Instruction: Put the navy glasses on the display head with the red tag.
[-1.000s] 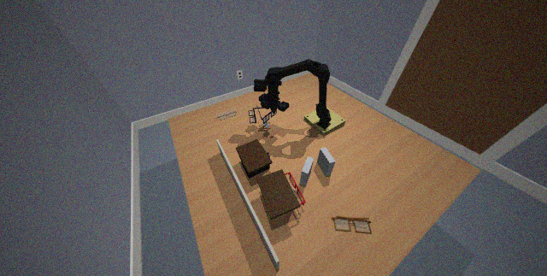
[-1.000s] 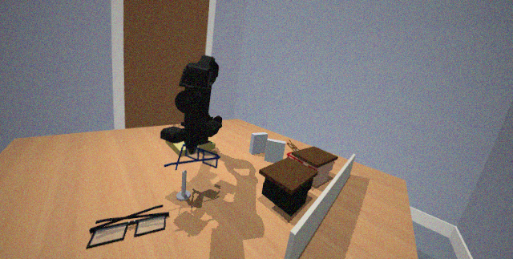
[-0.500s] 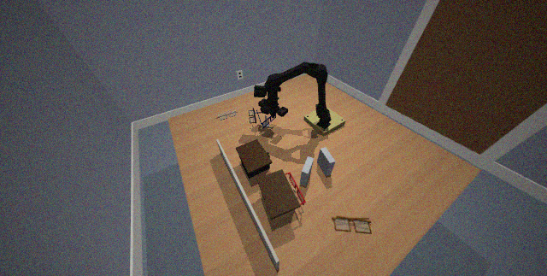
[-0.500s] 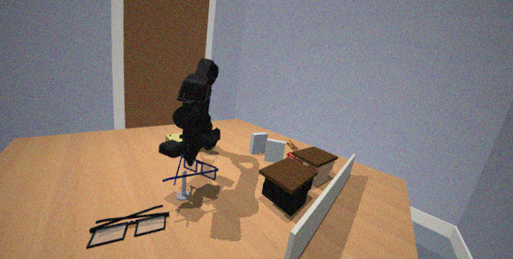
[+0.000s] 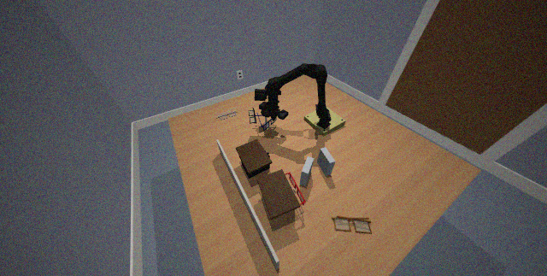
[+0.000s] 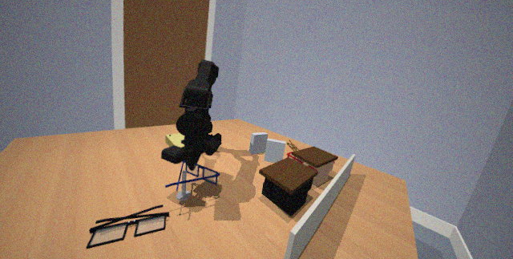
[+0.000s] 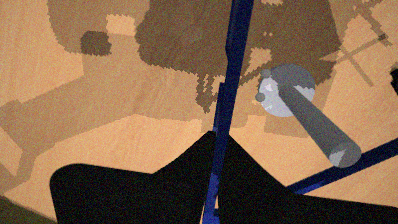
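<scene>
Now: gripper tip 5 cm to the left of the grey post, 4 cm above it and 2 cm short of it. Round my gripper tip: dark head (25 cm ahead, 16 cm to the left); long white panel (42 cm ahead, 24 cm to the left, 1 cm below); pale head (38 cm to the left, 30 cm ahead).
</scene>
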